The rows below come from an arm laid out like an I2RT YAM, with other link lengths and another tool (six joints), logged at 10 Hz.
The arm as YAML. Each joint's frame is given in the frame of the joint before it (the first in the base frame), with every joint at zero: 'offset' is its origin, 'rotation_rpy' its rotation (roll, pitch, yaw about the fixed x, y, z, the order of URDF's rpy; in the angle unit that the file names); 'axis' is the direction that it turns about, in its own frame. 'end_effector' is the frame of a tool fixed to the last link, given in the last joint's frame.
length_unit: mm
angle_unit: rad
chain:
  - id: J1
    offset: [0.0, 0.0, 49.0]
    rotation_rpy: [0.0, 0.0, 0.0]
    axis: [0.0, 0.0, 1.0]
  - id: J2
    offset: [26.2, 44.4, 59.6]
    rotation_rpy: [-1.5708, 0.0, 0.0]
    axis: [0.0, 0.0, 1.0]
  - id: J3
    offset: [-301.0, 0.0, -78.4]
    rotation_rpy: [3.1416, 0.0, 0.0]
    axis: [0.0, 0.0, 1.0]
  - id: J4
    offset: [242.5, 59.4, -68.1]
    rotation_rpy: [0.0, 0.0, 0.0]
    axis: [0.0, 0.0, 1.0]
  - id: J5
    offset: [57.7, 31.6, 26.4]
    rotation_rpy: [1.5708, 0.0, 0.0]
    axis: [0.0, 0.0, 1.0]
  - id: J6
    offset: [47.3, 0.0, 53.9]
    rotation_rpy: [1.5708, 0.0, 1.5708]
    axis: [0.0, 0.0, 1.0]
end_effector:
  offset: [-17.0, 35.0, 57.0]
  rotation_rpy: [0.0, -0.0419, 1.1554]
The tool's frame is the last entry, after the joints.
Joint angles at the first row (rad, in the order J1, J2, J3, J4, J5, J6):
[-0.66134, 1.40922, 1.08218, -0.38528, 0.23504, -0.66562]
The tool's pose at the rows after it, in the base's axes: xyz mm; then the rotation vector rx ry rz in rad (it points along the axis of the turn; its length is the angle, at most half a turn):
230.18 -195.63 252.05 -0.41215 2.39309 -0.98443
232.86 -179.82 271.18 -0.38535 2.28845 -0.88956
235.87 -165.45 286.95 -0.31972 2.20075 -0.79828
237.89 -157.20 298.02 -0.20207 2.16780 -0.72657
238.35 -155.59 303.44 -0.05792 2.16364 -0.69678
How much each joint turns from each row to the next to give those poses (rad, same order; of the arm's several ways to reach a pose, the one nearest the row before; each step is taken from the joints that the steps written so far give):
[0.00021, -0.04439, 0.02631, -0.03101, -0.10175, 0.03317]
[0.00052, -0.05416, 0.02381, -0.02612, -0.11241, 0.06110]
[0.00235, -0.04092, 0.01742, -0.00939, -0.08559, 0.09263]
[0.00248, -0.01444, 0.02610, -0.02192, -0.02406, 0.11759]
[0.00076, -0.00245, 0.01678, -0.01551, 0.02964, 0.11499]

